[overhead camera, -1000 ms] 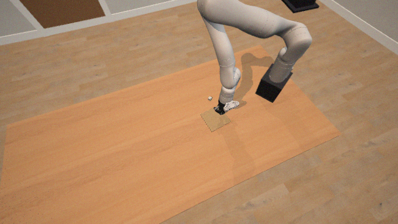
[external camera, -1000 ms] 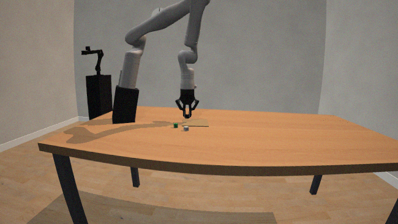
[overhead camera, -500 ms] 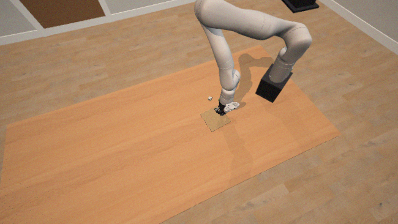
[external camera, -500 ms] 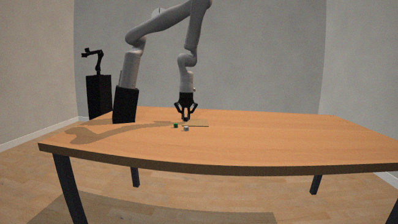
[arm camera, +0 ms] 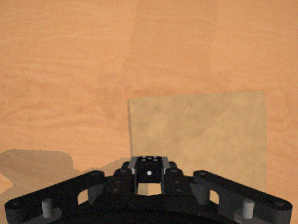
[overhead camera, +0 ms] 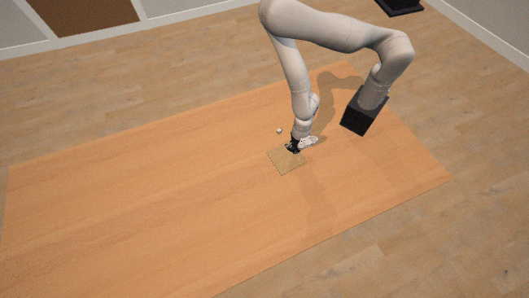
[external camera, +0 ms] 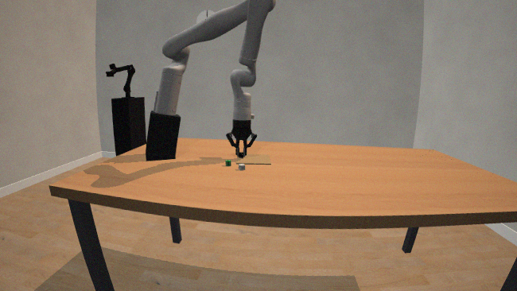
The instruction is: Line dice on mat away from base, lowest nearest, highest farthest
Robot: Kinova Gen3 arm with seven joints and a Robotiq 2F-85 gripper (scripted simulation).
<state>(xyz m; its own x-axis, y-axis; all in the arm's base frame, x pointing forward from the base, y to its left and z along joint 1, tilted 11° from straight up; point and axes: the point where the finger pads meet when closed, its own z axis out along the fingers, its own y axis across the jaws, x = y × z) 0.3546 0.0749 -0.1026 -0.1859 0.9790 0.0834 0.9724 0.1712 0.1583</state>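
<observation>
The black die lies 10 mm below my hand. From my hand the other things lie so: white die: 40 mm ahead, 130 mm to the right, 20 mm below; then tan mat: 50 mm ahead, 10 mm to the left, 30 mm below; then green die: 20 mm behind, 100 mm to the right, 20 mm below.
</observation>
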